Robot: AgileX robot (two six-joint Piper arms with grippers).
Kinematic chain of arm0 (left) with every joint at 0, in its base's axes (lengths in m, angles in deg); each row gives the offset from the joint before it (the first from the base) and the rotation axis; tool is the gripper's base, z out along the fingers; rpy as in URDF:
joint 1: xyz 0 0 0.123 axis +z
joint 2: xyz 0 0 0 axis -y
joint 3: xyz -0.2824 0 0.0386 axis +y
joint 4: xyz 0.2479 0 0.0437 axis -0.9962 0 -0.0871
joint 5: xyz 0 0 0 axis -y
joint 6: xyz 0.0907 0 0.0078 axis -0.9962 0 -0.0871
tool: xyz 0 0 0 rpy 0 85 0
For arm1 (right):
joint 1: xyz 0 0 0.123 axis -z
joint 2: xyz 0 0 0 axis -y
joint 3: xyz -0.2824 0 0.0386 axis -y
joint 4: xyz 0.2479 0 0.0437 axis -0.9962 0 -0.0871
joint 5: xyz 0 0 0 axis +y
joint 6: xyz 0.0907 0 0.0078 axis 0.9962 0 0.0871
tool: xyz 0 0 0 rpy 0 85 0
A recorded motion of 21 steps. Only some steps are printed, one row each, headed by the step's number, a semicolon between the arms.
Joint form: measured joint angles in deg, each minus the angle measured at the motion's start. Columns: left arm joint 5, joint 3, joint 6, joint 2, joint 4, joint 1; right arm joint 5, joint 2, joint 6, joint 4, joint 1, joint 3.
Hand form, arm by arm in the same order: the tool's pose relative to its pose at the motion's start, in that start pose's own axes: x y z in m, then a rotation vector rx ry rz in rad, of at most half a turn. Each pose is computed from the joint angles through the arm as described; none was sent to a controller.
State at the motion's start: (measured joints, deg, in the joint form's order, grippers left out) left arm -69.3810 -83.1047 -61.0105 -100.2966 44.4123 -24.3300; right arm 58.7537 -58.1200 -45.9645 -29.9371 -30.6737 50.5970
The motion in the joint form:
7: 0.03 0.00 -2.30 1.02 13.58 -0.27; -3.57 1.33 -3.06 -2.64 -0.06 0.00
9: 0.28 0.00 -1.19 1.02 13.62 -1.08; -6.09 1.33 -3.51 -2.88 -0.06 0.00
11: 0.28 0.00 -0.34 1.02 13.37 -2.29; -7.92 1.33 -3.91 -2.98 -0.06 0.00
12: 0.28 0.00 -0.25 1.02 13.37 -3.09; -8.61 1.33 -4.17 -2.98 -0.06 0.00
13: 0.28 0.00 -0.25 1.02 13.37 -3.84; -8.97 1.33 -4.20 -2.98 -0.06 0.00
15: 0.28 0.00 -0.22 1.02 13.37 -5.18; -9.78 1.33 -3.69 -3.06 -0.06 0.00
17: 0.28 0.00 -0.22 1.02 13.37 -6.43; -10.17 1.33 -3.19 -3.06 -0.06 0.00
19: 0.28 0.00 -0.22 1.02 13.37 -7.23; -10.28 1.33 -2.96 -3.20 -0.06 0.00
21: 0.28 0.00 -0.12 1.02 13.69 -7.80; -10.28 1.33 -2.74 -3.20 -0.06 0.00
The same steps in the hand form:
7: -0.0205 -0.0146 -0.0065 0.0988 -0.2043 -0.0275; -0.0062 0.0016 -0.0057 0.0293 -0.0888 -0.0391
9: -0.0226 -0.0180 -0.0035 0.1069 -0.2011 -0.0384; -0.0092 -0.0011 -0.0062 0.0600 -0.1206 -0.0436
11: -0.0250 -0.0234 0.0012 0.1208 -0.1895 -0.0379; -0.0112 -0.0031 -0.0066 0.0834 -0.1427 -0.0487
12: -0.0268 -0.0271 0.0041 0.1304 -0.1846 -0.0304; -0.0119 -0.0039 -0.0067 0.0927 -0.1504 -0.0529
13: -0.0284 -0.0306 0.0069 0.1394 -0.1801 -0.0219; -0.0123 -0.0043 -0.0068 0.0975 -0.1546 -0.0533
15: -0.0311 -0.0370 0.0118 0.1553 -0.1719 -0.0073; -0.0132 -0.0052 -0.0071 0.1066 -0.1652 -0.0432
17: -0.0335 -0.0431 0.0163 0.1702 -0.1644 0.0069; -0.0137 -0.0056 -0.0072 0.1109 -0.1702 -0.0343
19: -0.0350 -0.0471 0.0191 0.1797 -0.1595 0.0159; -0.0139 -0.0056 -0.0072 0.1106 -0.1732 -0.0288
21: -0.0365 -0.0501 0.0210 0.1893 -0.1603 0.0184; -0.0139 -0.0056 -0.0072 0.1103 -0.1734 -0.0250

